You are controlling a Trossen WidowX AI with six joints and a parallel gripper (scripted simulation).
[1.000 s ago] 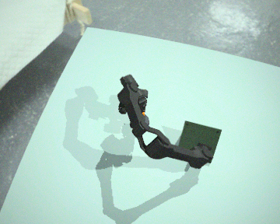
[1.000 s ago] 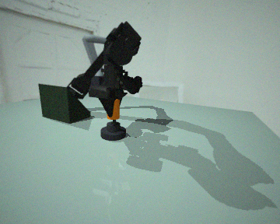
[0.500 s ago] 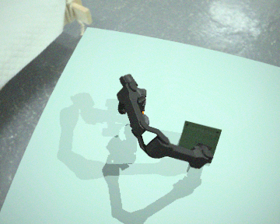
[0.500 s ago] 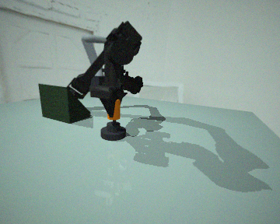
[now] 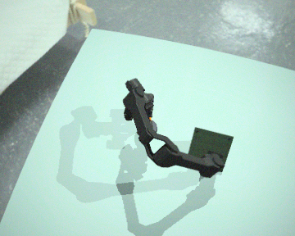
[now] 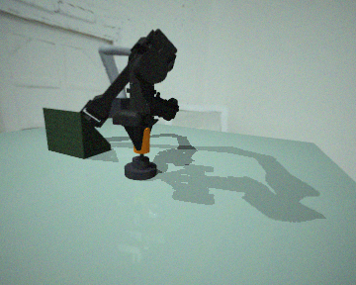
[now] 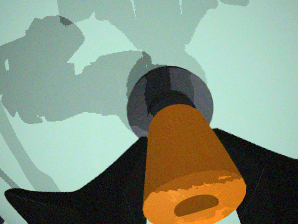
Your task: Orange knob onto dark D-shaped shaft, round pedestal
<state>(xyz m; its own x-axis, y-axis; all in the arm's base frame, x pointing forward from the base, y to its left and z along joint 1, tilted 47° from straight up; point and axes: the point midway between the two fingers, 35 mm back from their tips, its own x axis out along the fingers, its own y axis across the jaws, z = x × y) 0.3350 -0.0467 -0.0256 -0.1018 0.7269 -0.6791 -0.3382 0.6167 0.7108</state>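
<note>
Now: gripper tip 2 cm below the orange knob. The rest, counted from my gripper tip: dark pedestal: 4 cm below.
</note>
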